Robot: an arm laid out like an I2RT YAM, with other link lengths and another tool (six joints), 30 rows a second.
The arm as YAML. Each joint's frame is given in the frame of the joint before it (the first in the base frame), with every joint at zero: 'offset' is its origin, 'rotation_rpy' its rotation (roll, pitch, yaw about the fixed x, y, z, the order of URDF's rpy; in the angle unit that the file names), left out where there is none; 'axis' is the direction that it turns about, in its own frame. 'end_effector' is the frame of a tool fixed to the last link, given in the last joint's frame.
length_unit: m
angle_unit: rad
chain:
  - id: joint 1
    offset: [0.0, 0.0, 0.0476]
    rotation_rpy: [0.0, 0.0, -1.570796]
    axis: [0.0, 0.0, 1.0]
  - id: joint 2
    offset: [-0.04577, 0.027, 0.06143]
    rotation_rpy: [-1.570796, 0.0, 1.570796]
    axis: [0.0, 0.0, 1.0]
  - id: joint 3
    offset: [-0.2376, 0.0, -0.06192]
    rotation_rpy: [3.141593, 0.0, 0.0]
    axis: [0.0, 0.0, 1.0]
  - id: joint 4
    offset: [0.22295, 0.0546, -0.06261]
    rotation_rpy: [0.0, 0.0, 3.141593]
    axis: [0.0, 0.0, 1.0]
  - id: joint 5
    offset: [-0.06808, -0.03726, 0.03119]
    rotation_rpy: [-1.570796, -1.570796, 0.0]
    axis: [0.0, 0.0, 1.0]
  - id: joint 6
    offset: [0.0, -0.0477, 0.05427]
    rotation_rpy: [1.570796, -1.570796, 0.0]
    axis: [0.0, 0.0, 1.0]
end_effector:
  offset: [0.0, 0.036, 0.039]
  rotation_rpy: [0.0, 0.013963, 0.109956]
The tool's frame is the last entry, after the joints.
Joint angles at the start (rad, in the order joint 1, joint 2, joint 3, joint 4, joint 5, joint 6):
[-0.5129, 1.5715, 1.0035, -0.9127, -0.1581, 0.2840]
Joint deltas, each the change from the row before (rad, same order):
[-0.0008, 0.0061, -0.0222, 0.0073, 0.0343, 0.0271]
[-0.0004, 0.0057, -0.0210, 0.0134, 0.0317, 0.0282]
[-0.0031, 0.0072, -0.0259, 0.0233, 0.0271, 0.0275]
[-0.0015, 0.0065, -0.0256, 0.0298, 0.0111, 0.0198]
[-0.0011, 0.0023, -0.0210, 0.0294, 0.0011, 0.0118]
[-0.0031, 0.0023, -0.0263, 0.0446, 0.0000, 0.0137]
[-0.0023, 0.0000, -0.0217, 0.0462, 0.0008, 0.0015]
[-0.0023, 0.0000, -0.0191, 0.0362, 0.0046, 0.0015]
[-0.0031, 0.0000, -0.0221, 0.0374, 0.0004, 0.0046]
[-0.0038, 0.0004, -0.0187, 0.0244, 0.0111, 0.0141]
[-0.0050, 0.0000, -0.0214, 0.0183, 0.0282, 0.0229]
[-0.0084, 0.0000, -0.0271, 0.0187, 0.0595, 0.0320]
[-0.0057, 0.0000, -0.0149, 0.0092, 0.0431, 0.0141]
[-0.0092, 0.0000, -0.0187, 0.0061, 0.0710, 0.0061]
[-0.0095, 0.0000, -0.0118, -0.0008, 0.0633, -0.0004]
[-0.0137, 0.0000, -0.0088, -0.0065, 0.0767, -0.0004]
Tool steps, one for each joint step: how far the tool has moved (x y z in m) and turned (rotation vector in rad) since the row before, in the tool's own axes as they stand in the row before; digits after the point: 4 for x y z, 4 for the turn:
[0.0014, -0.0054, 0.0069, 0.0393, 0.0054, 0.0314]
[0.0004, -0.0045, 0.0066, 0.0339, -0.0014, 0.0305]
[-0.0001, -0.0046, 0.0077, 0.0282, -0.0037, 0.0318]
[0.0003, -0.0025, 0.0070, 0.0106, -0.0033, 0.0216]
[0.0001, -0.0010, 0.0048, -0.0021, -0.0059, 0.0125]
[-0.0009, -0.0010, 0.0057, -0.0080, -0.0141, 0.0158]
[-0.0015, -0.0002, 0.0042, -0.0115, -0.0218, 0.0023]
[-0.0008, -0.0009, 0.0037, -0.0045, -0.0173, 0.0029]
[-0.0002, -0.0011, 0.0040, -0.0072, -0.0137, 0.0069]
[-0.0001, -0.0026, 0.0037, 0.0069, -0.0106, 0.0177]
[0.0001, -0.0050, 0.0046, 0.0257, -0.0127, 0.0283]
[-0.0008, -0.0088, 0.0063, 0.0547, -0.0261, 0.0409]
[-0.0009, -0.0058, 0.0038, 0.0392, -0.0199, 0.0199]
[-0.0011, -0.0093, 0.0053, 0.0665, -0.0304, 0.0145]
[-0.0013, -0.0081, 0.0041, 0.0604, -0.0256, 0.0072]
[-0.0025, -0.0097, 0.0042, 0.0739, -0.0301, 0.0098]

